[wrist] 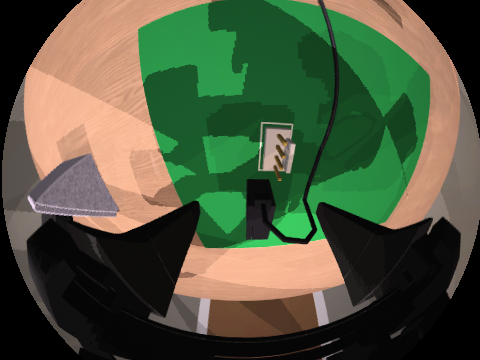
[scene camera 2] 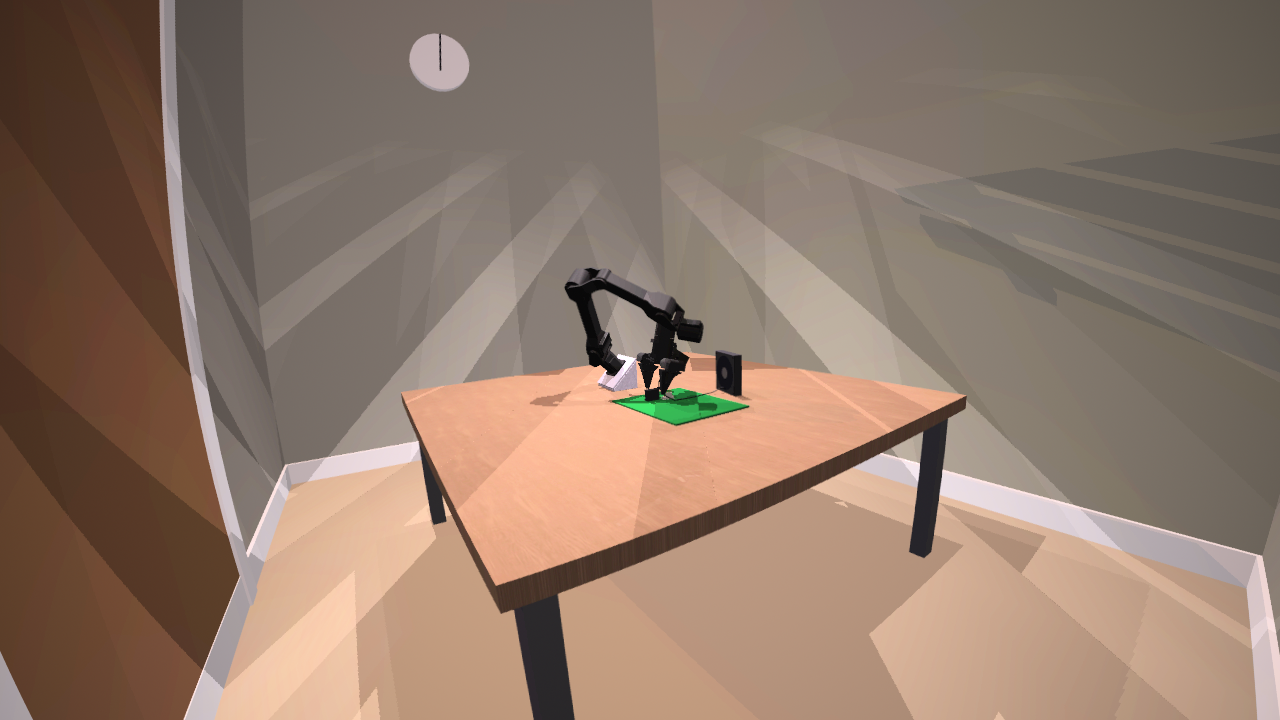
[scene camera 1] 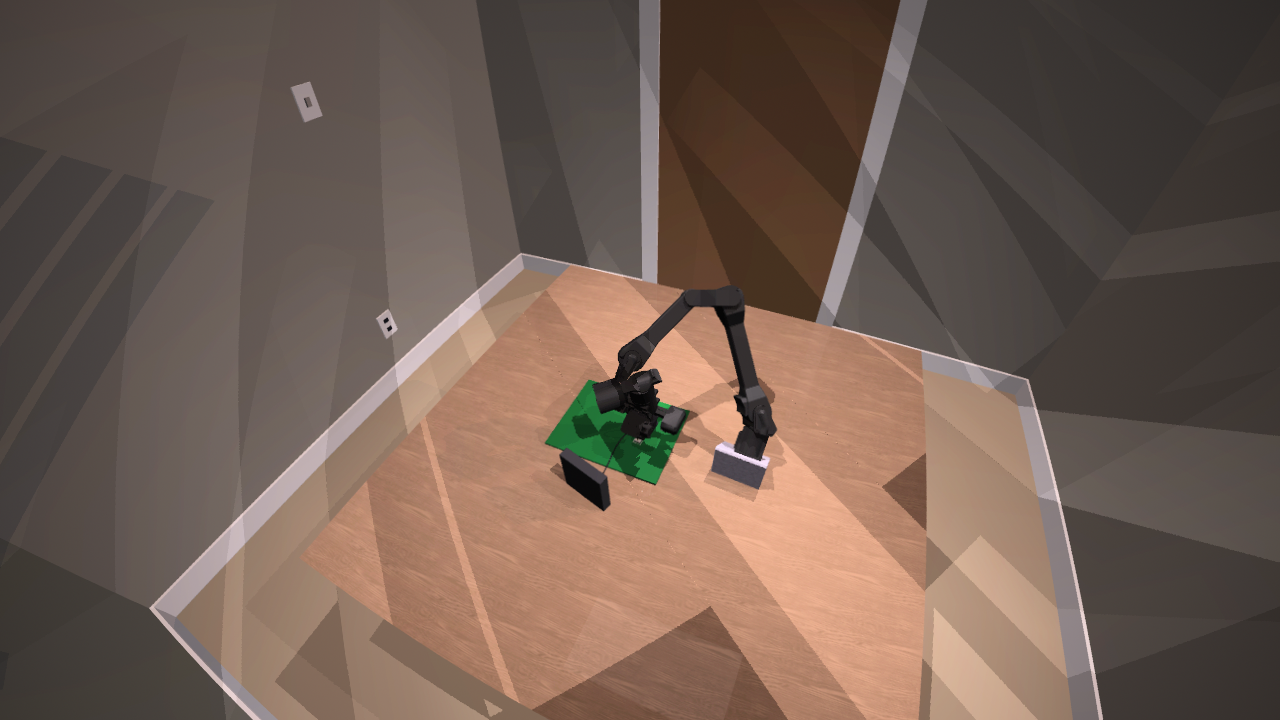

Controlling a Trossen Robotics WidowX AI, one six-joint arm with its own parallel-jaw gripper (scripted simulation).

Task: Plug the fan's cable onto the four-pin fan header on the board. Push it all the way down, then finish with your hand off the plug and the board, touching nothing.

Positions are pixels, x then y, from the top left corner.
Labels:
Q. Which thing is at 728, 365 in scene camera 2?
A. A black fan.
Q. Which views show my gripper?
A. The wrist view, scene camera 2 and scene camera 1: all of them.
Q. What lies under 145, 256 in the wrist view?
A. My gripper.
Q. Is my gripper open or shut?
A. Open.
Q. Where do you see a black plug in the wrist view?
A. At 259, 191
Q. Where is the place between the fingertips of my gripper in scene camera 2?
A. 654, 391

